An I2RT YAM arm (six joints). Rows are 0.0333 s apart.
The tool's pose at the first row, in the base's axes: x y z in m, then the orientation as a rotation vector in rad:
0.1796, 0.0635, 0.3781, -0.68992, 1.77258, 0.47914
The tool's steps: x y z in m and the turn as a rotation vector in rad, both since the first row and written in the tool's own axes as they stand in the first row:
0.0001, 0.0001, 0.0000, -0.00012, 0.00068, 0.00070
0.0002, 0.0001, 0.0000, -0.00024, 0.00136, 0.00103
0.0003, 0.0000, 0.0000, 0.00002, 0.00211, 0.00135
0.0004, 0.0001, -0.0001, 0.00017, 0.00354, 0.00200
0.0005, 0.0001, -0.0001, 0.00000, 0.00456, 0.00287
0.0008, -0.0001, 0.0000, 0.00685, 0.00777, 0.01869
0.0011, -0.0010, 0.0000, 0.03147, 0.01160, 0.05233
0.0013, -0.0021, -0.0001, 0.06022, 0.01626, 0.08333
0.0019, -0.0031, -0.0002, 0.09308, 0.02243, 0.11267
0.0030, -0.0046, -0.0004, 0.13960, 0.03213, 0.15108
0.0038, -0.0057, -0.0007, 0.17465, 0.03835, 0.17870
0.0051, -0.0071, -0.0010, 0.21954, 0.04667, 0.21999
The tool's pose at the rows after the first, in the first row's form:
0.1795, 0.0636, 0.3780, -0.68964, 1.77350, 0.47954
0.1795, 0.0635, 0.3779, -0.68968, 1.77426, 0.47969
0.1795, 0.0634, 0.3778, -0.68948, 1.77513, 0.47947
0.1794, 0.0634, 0.3777, -0.68932, 1.77676, 0.47939
0.1794, 0.0634, 0.3777, -0.68905, 1.77806, 0.47986
0.1795, 0.0633, 0.3773, -0.67177, 1.78857, 0.48342
0.1800, 0.0625, 0.3771, -0.62674, 1.80899, 0.48247
0.1807, 0.0616, 0.3769, -0.58112, 1.82903, 0.47554
0.1811, 0.0607, 0.3764, -0.53431, 1.84962, 0.46312
0.1817, 0.0592, 0.3755, -0.47068, 1.87736, 0.44288
0.1821, 0.0580, 0.3748, -0.42327, 1.89591, 0.42685
0.1825, 0.0565, 0.3737, -0.35699, 1.92104, 0.40983

